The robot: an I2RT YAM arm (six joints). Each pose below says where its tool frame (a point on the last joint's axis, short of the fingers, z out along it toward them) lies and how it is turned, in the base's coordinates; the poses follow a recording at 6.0 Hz.
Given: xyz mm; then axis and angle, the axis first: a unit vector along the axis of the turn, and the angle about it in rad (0 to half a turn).
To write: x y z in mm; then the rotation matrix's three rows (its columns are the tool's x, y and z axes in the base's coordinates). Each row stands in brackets. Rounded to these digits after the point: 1 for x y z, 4 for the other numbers.
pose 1, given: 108.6 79.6 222.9 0.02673 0.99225 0.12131 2.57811
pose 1, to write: [108.6 79.6 222.9], [[-0.8441 -0.0159 0.5360], [0.1137 0.9715 0.2079], [-0.5240 0.2364 -0.8182]]
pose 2, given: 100.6 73.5 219.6 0.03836 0.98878 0.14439 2.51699
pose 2, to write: [100.6 73.5 219.6], [[-0.8085 -0.0157 0.5882], [0.1531 0.9596 0.2362], [-0.5682 0.2810 -0.7734]]
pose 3, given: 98.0 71.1 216.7 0.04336 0.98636 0.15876 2.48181
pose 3, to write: [98.0 71.1 216.7], [[-0.7868 -0.0207 0.6169], [0.1739 0.9515 0.2537], [-0.5923 0.3069 -0.7450]]
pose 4, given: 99.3 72.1 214.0 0.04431 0.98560 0.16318 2.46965
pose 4, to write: [99.3 72.1 214.0], [[-0.7791 -0.0237 0.6264], [0.1794 0.9490 0.2591], [-0.6007 0.3143 -0.7351]]
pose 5, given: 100.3 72.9 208.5 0.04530 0.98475 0.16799 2.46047
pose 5, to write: [100.3 72.9 208.5], [[-0.7732 -0.0265 0.6336], [0.1850 0.9462 0.2654], [-0.6065 0.3225 -0.7267]]
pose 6, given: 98.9 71.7 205.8 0.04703 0.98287 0.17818 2.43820
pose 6, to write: [98.9 71.7 205.8], [[-0.7588 -0.0338 0.6505], [0.1967 0.9401 0.2783], [-0.6210 0.3391 -0.7067]]
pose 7, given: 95.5 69.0 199.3 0.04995 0.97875 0.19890 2.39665
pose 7, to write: [95.5 69.0 199.3], [[-0.7308 -0.0500 0.6808], [0.2197 0.9270 0.3039], [-0.6463 0.3716 -0.6665]]
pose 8, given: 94.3 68.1 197.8 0.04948 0.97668 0.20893 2.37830
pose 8, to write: [94.3 68.1 197.8], [[-0.7183 -0.0612 0.6930], [0.2277 0.9206 0.3173], [-0.6574 0.3857 -0.6474]]
